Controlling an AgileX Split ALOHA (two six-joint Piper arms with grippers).
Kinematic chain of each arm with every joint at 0, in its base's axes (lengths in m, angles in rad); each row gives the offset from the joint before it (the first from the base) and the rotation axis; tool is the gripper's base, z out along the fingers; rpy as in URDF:
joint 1: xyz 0 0 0.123 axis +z
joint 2: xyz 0 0 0 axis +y
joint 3: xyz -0.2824 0 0.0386 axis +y
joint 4: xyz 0.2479 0 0.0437 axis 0.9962 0 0.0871
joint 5: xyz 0 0 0 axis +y
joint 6: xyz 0.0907 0 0.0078 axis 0.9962 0 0.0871
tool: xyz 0 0 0 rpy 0 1.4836 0
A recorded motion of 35 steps. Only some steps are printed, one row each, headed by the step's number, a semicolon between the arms.
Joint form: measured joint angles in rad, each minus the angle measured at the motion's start. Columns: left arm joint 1, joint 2, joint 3, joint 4, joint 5, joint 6; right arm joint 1, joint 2, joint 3, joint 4, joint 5, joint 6.
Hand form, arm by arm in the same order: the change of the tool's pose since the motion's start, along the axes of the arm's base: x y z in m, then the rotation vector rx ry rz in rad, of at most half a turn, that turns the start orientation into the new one. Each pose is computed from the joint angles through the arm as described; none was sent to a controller.
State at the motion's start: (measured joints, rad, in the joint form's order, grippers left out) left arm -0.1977 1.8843 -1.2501 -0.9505 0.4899 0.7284; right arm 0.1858 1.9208 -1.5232 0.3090 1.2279 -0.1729
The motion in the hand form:
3: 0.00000 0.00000 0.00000 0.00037 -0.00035 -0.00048; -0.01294 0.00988 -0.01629 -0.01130 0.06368 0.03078
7: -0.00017 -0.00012 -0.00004 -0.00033 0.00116 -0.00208; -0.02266 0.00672 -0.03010 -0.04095 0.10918 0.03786
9: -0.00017 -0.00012 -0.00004 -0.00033 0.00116 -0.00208; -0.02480 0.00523 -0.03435 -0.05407 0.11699 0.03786
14: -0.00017 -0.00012 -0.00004 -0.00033 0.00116 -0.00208; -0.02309 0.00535 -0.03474 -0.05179 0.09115 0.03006
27: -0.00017 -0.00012 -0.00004 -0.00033 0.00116 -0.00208; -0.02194 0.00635 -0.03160 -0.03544 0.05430 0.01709
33: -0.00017 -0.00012 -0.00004 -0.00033 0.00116 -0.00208; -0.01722 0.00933 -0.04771 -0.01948 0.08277 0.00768
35: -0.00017 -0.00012 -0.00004 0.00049 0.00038 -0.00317; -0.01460 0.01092 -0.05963 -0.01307 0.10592 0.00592
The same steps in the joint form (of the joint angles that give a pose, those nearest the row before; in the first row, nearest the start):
3: 0.0000 0.0000 0.0000 0.0000 0.0000 0.0007; 0.0321 0.0000 0.0667 0.0020 -0.0022 0.0000
7: 0.0000 0.0000 0.0000 0.0000 0.0023 0.0007; 0.0342 -0.0037 0.1290 -0.0182 -0.0106 0.0000
9: 0.0000 0.0000 0.0000 0.0000 0.0023 0.0007; 0.0342 -0.0037 0.1461 -0.0295 -0.0184 0.0024
14: 0.0000 0.0000 0.0000 0.0000 0.0023 0.0007; 0.0342 -0.0059 0.1503 -0.0293 -0.0474 0.0024
27: 0.0000 0.0000 0.0000 0.0000 0.0023 0.0007; 0.0342 -0.0178 0.1558 -0.0160 -0.0815 0.0006
33: 0.0000 0.0000 0.0000 0.0000 0.0023 0.0007; 0.0342 0.0276 0.1558 0.0108 -0.1013 -0.0069
35: 0.0000 0.0000 0.0000 0.0000 0.0023 0.0023; 0.0342 0.0605 0.1558 0.0250 -0.1113 -0.0147

